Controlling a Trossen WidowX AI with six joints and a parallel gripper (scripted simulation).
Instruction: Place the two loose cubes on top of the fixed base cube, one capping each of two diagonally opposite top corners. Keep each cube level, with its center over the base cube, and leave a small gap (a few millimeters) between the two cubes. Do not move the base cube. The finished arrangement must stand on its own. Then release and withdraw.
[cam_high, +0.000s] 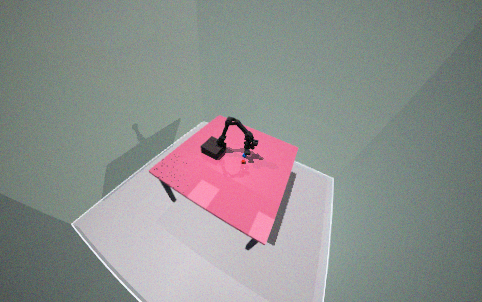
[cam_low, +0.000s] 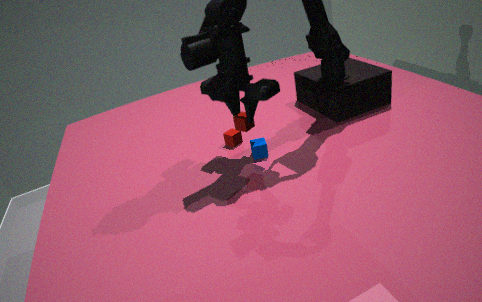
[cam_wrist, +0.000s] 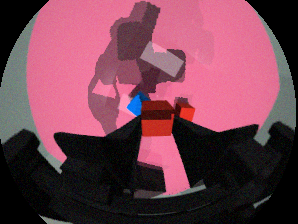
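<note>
My gripper tip is 1 cm past the blue cube, 2 cm to the right of it and 7 cm above it.
</note>
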